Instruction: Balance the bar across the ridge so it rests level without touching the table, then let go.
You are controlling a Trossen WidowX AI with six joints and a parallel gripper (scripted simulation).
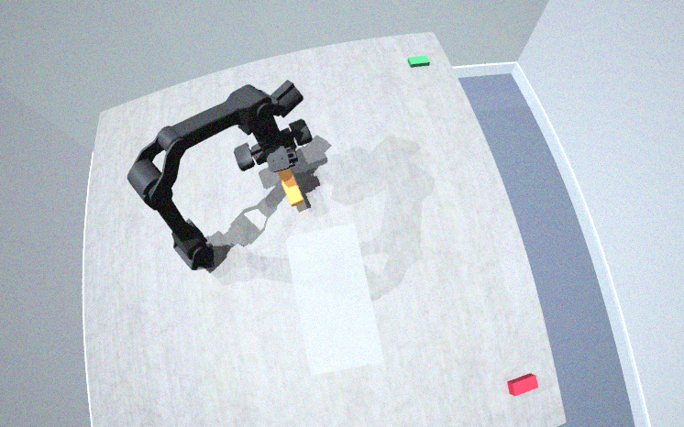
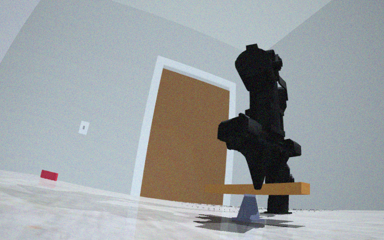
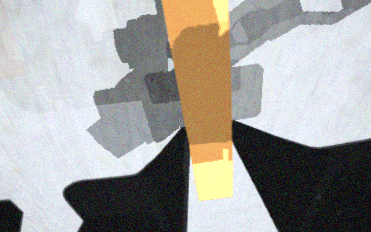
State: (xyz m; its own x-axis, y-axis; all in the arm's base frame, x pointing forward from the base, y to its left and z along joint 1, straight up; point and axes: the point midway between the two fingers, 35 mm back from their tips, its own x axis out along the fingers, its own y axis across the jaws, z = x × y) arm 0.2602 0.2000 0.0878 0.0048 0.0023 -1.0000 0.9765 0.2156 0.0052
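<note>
My gripper tip is 10 mm short of the orange bar and 30 mm to the left of it. Also, from my gripper tip: green block 480 mm ahead, 300 mm to the left, 50 mm below; then red block 480 mm ahead, 700 mm to the right, 40 mm below.
</note>
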